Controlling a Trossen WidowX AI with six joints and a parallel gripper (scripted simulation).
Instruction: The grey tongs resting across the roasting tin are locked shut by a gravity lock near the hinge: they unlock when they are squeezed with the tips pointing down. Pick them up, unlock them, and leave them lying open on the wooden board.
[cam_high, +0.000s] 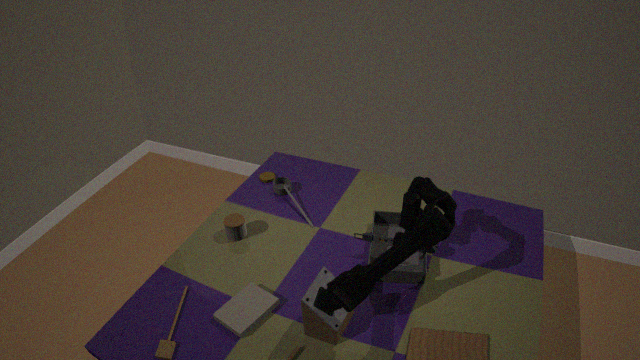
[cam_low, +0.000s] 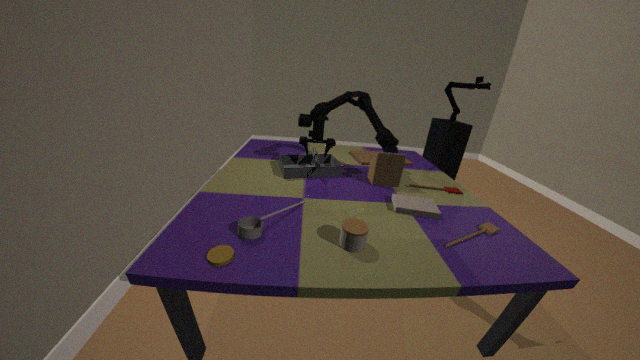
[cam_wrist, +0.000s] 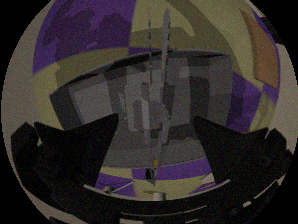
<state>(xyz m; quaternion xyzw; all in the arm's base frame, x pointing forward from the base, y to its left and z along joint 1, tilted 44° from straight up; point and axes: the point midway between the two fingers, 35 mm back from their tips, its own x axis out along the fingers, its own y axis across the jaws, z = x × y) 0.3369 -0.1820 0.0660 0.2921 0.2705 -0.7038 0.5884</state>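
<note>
My gripper tip is now 40 mm above the grey roasting tin, 30 mm to the right of it and 30 mm short of it. Also, from my gripper tip: wooden board (480 mm behind, 190 mm to the right, 60 mm below); slab (430 mm to the left, 350 mm behind, 50 mm below); lidded canister (620 mm to the left, 30 mm below, 20 mm behind).
</note>
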